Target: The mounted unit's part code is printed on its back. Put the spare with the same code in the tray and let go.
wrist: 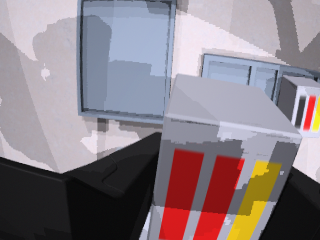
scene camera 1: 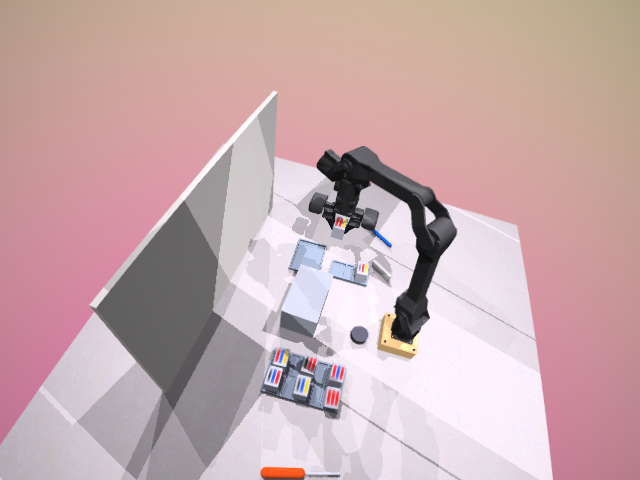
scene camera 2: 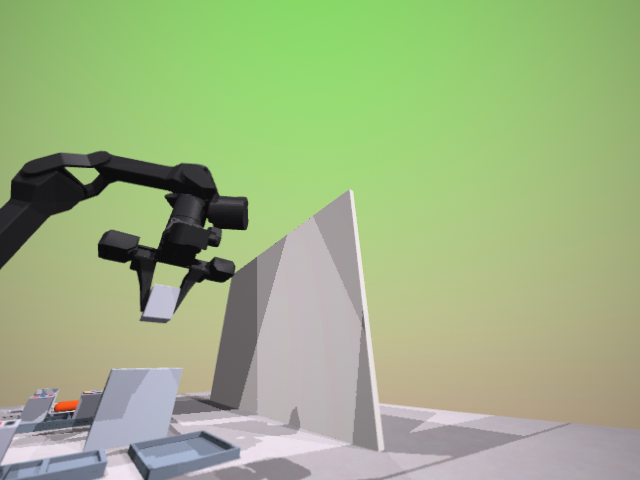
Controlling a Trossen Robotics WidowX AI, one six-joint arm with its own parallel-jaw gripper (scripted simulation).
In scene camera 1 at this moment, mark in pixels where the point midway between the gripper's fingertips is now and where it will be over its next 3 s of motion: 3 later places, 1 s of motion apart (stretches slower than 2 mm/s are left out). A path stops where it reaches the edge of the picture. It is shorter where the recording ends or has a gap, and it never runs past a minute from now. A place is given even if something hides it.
The gripper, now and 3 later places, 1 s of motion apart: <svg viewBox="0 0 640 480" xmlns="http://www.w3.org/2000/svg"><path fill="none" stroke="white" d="M338 231L313 225L311 229L310 233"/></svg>
